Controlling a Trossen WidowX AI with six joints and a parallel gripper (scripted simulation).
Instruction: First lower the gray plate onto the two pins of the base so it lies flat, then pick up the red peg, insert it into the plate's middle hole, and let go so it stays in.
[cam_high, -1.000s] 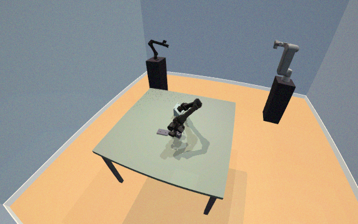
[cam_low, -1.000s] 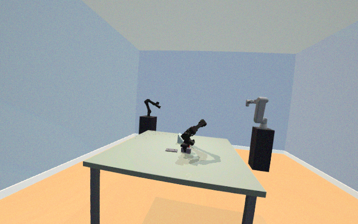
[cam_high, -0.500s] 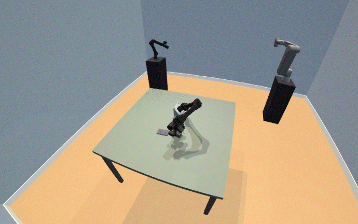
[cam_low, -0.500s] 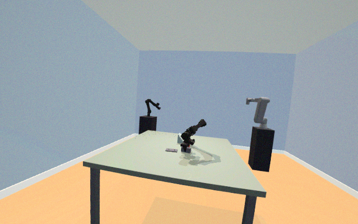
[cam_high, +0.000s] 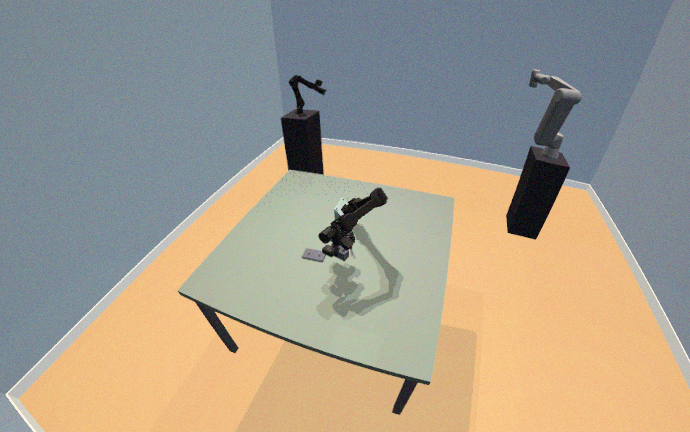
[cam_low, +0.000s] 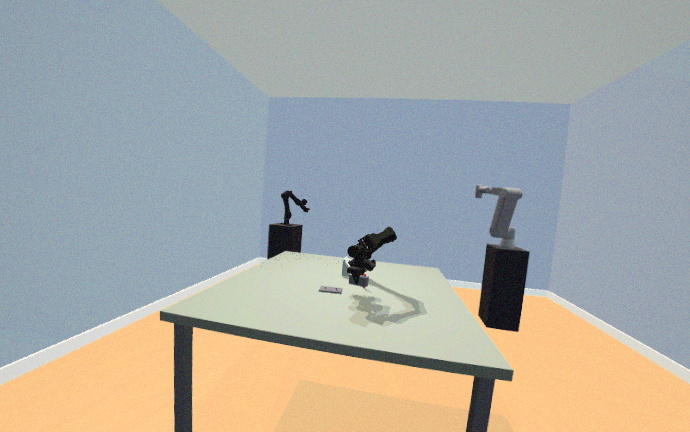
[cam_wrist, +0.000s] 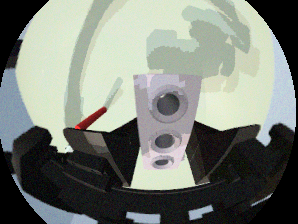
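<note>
Now: the red peg 120 mm behind my gripper tip, 20 mm to the left of it and 20 mm below it.
</note>
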